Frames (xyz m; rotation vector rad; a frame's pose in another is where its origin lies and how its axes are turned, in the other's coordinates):
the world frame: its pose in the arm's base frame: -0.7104 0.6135 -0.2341 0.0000 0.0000 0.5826
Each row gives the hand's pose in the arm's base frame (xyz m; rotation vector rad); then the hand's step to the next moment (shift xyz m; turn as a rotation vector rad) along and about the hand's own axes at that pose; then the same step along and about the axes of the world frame.
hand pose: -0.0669 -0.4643 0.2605 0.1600 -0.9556 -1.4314
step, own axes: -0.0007 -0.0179 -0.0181 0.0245 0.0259 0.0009
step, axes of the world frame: -0.0076 -0.0080 -0.0230 0.0041 -0.0219 0.0279
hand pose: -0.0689 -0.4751 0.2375 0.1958 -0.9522 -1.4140
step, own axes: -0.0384 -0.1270 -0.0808 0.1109 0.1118 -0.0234
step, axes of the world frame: -0.0443 -0.0013 -0.1489 0.0235 -0.1171 0.1053
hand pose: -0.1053 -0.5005 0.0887 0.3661 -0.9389 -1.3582
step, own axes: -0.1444 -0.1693 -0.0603 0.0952 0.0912 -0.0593
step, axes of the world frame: -0.0043 0.0978 -0.2087 0.0352 -0.1251 0.0634
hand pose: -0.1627 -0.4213 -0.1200 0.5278 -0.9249 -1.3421
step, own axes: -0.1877 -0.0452 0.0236 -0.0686 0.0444 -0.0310
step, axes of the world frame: 0.0645 0.1692 -0.0710 0.0827 0.0284 -0.0001
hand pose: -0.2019 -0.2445 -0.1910 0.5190 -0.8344 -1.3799
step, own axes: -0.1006 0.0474 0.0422 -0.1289 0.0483 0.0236
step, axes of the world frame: 0.0611 0.0934 0.0410 0.0877 0.1059 0.0242
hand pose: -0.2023 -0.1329 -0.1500 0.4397 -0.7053 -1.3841
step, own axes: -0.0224 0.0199 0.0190 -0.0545 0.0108 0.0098
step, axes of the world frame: 0.0158 0.0223 0.0226 0.0305 0.0473 0.0037
